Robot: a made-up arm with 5 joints.
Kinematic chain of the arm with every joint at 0, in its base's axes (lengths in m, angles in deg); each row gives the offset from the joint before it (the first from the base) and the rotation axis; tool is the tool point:
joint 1: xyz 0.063 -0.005 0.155 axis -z
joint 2: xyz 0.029 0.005 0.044 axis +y
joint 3: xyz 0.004 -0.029 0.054 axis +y
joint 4: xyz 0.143 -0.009 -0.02 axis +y
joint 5: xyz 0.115 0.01 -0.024 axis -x
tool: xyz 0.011 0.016 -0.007
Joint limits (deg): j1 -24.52..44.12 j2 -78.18..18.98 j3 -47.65..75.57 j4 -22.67..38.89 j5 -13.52..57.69
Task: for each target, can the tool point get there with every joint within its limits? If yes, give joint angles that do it. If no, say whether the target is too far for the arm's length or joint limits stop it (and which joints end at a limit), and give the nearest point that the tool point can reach.
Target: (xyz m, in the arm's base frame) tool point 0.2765 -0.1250 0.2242
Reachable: yes | joints 25.43 -63.94 38.60 27.62 45.18
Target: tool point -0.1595 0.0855 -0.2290
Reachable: no: too far | nearest point 0.0050 0.0186 0.0008 | short by 0.290 m
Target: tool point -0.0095 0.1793 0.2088
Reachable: no: joint limits stop it (at a limit: joint 1, joint 2, joint 3, joint 4) | nearest point -0.0161 0.0514 0.0433 | short by 0.209 m
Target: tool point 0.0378 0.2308 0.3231
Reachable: no: joint limits stop it (at a limit: joint 1, joint 2, joint 3, joint 4, joint 5) | nearest point -0.0730 0.1188 0.4305 | short by 0.191 m
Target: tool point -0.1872 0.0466 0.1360
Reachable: no: joint limits stop it (at a limit: joint 2, joint 3, joint 4, joint 5) | nearest point -0.0346 0.0151 0.0447 | short by 0.181 m
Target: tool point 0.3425 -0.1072 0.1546
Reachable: yes | joints 18.63 8.50 5.38 -8.66 4.27
